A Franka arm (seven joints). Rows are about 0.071 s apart.
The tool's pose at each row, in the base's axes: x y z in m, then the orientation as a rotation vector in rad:
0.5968 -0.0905 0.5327 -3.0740 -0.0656 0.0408
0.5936 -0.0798 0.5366 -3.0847 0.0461 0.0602
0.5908 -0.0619 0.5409 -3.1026 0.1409 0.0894
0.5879 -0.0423 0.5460 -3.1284 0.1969 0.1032
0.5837 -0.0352 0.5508 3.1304 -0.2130 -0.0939
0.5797 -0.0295 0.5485 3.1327 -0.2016 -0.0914
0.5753 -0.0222 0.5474 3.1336 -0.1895 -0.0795
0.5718 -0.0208 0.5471 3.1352 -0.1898 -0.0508
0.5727 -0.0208 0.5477 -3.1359 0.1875 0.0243
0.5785 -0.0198 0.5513 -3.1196 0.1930 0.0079
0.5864 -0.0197 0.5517 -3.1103 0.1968 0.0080
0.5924 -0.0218 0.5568 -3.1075 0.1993 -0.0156
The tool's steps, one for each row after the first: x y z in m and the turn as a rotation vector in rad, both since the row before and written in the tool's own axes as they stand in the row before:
-0.0028 -0.0111 -0.0031 -0.0094 -0.0103 0.0730
-0.0035 -0.0180 -0.0032 -0.0205 -0.0165 0.0617
-0.0049 -0.0194 -0.0042 -0.0285 -0.0064 0.0359
-0.0054 -0.0065 -0.0044 -0.0071 0.0065 0.0104
-0.0046 -0.0051 0.0025 0.0014 0.0015 -0.0074
-0.0052 -0.0067 0.0014 0.0001 0.0076 -0.0077
-0.0036 -0.0010 0.0005 0.0021 0.0182 0.0001
0.0009 -0.0001 -0.0006 0.0012 0.0168 -0.0015
0.0056 -0.0017 -0.0037 0.0166 0.0094 0.0040
0.0078 -0.0011 -0.0004 0.0090 -0.0006 0.0028
0.0062 0.0012 -0.0052 0.0036 0.0150 0.0015

